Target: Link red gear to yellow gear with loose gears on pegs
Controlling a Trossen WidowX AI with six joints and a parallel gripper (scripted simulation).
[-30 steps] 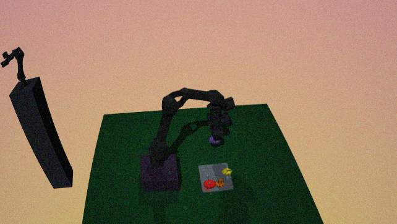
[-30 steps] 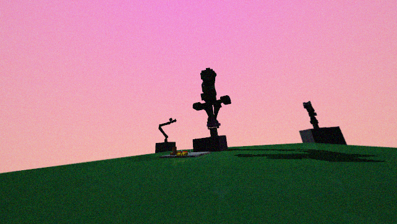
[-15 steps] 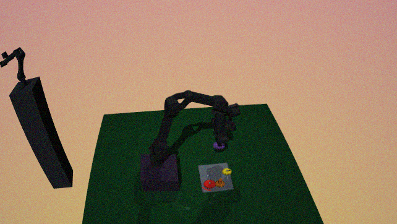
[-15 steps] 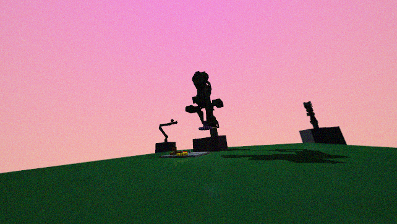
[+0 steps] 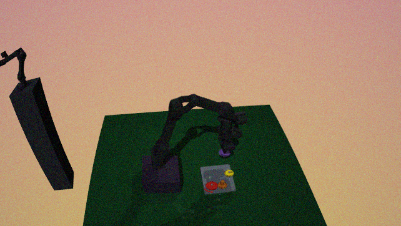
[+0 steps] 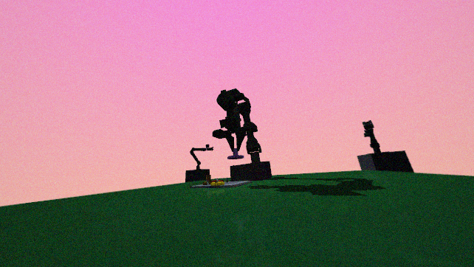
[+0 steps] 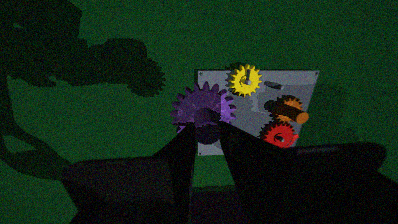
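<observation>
The orange gear lies 160 mm to the right of my gripper tip, 110 mm below it and 60 mm behind it. The rest, counted from my gripper tip: yellow gear 110 mm below, 80 mm to the right, 10 mm ahead; red gear 140 mm to the right, 120 mm behind, 110 mm below; purple gear 10 mm below.
</observation>
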